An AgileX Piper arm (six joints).
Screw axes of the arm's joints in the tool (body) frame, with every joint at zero. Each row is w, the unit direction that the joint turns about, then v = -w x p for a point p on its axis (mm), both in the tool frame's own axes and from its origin. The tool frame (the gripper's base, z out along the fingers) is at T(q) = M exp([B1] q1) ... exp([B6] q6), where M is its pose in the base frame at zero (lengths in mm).
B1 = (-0.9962, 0, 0.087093, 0, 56.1, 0)
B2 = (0, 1, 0, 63.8, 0, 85)
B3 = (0, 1, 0, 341.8, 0, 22)
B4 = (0, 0, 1, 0, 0, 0)
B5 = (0, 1, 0, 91, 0, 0)
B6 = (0, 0, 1, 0, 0, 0)
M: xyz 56.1 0 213.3 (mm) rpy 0 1.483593 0 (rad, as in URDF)
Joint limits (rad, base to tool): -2.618..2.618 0..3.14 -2.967..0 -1.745..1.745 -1.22..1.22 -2.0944..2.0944
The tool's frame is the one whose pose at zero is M.
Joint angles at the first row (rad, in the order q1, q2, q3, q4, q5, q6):
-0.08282 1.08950 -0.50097 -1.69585 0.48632 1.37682
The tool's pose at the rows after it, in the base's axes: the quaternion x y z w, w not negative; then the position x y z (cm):
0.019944, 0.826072, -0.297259, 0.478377, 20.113, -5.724, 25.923
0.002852, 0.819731, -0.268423, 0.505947, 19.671, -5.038, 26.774
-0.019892, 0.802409, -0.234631, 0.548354, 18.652, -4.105, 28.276
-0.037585, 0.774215, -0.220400, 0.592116, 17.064, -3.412, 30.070
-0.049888, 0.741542, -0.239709, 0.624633, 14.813, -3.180, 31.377
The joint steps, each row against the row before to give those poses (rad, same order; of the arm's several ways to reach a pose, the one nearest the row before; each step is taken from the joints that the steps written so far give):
0.00002 -0.01871 -0.00002 0.00006 -0.02229 -0.00238
0.00001 -0.05181 0.00003 -0.00134 -0.07859 -0.00396
-0.00008 -0.08744 -0.00004 -0.00358 -0.09928 -0.00546
0.00004 -0.10442 0.00001 -0.00669 -0.06375 -0.01294
-0.00003 -0.11931 0.01827 -0.00185 -0.00511 -0.05012

